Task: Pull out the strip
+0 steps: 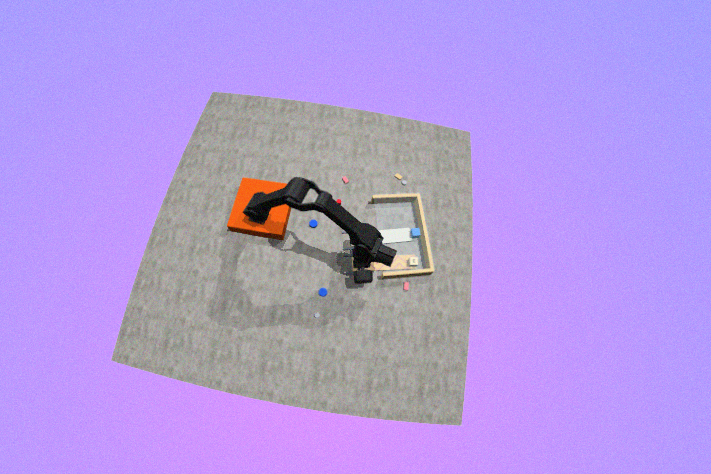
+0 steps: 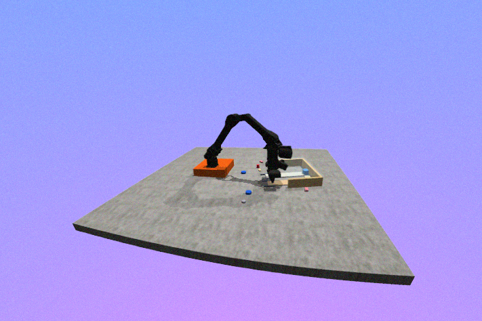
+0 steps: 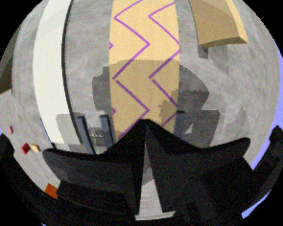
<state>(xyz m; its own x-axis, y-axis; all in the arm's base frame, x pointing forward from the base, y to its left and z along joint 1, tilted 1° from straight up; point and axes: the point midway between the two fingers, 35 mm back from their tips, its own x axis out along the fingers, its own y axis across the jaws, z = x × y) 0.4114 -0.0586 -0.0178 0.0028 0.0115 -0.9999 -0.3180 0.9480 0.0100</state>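
Right now my gripper tip is 190 mm short of the labelled cube, 60 mm to the right of it and 20 mm below it.
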